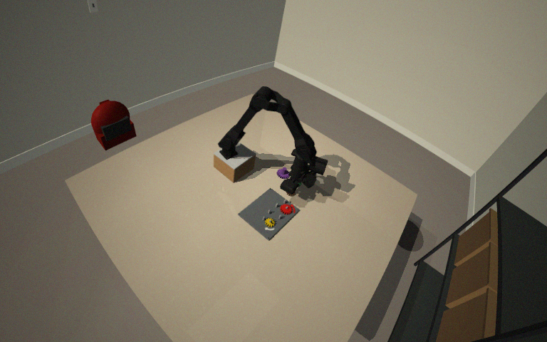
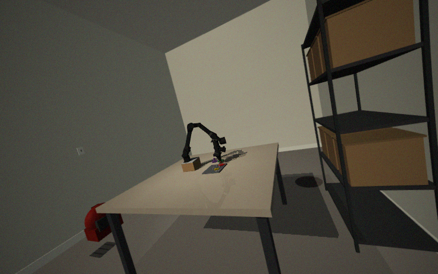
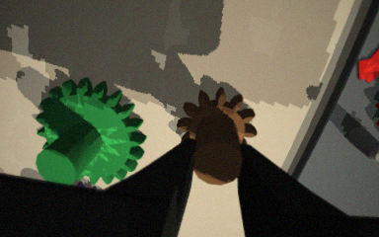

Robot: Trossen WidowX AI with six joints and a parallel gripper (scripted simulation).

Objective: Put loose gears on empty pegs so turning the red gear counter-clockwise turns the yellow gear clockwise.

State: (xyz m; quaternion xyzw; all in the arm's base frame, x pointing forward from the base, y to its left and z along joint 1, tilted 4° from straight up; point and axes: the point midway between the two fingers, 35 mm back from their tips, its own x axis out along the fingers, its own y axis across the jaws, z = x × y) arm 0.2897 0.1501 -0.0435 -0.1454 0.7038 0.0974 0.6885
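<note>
The green gear lies 6 cm to the left of my gripper tip, 4 cm behind it and 1 cm below it. The rest, counted from my gripper tip: red arrow: 8 cm ahead, 6 cm to the right, 2 cm below; then purple gear: 11 cm behind, 5 cm to the left, 1 cm below; then brown gear: 1 cm below.
</note>
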